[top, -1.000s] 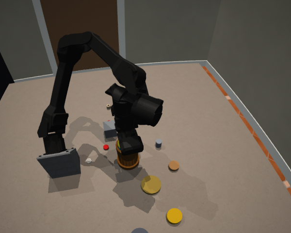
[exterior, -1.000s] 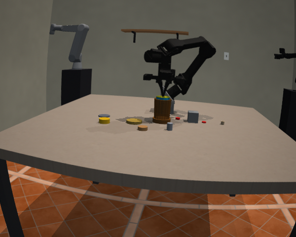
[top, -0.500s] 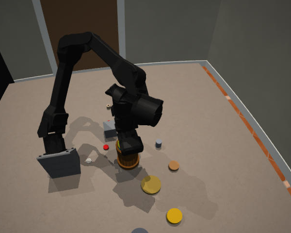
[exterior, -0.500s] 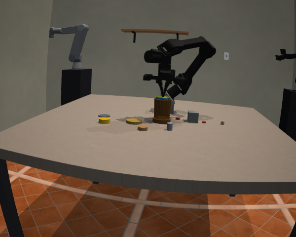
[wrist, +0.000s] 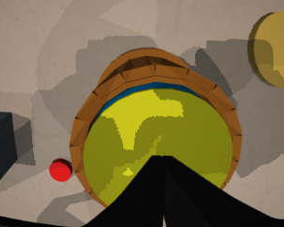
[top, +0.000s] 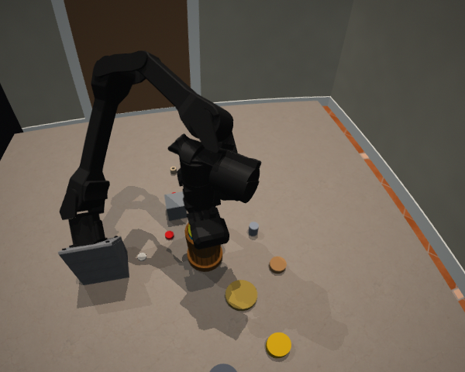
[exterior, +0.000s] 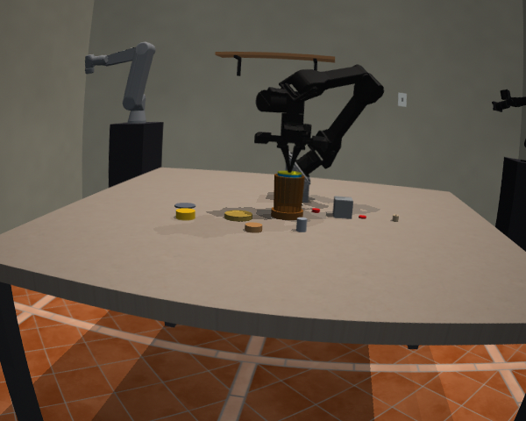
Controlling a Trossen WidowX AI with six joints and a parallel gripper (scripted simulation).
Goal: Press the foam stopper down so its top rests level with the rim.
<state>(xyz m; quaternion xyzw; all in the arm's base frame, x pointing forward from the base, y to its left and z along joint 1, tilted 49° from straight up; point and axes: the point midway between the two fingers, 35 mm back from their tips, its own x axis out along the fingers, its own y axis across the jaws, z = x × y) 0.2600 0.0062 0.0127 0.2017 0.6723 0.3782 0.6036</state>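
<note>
The foam stopper is 5 cm below my hand. Round my hand: small grey cylinder: 14 cm below, 13 cm ahead, 6 cm to the left; olive disc: 14 cm below, 11 cm to the right, 8 cm ahead; red button: 15 cm below, 9 cm behind, 6 cm to the left.
</note>
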